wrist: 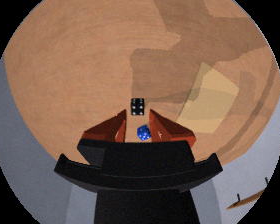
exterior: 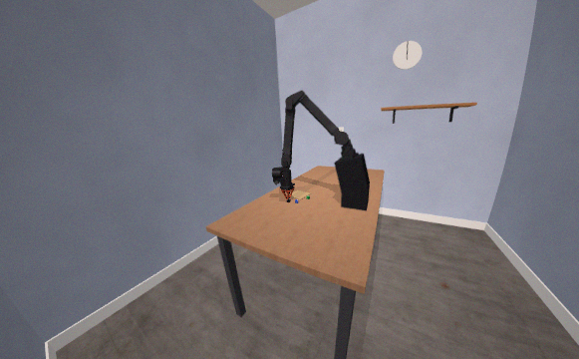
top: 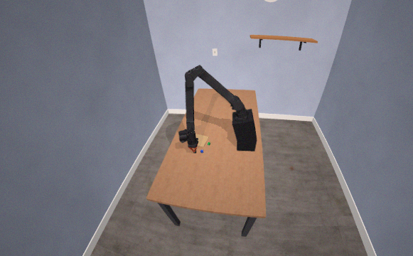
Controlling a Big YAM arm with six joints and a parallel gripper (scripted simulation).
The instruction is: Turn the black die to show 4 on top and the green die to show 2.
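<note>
Now: the black die 3 cm below my hand. Also, from my hand: green die (8 cm behind, 12 cm to the right, 3 cm below); then blue die (6 cm behind, 2 cm to the right, 3 cm below); then tan mat (2 cm ahead, 15 cm to the right, 3 cm below).
</note>
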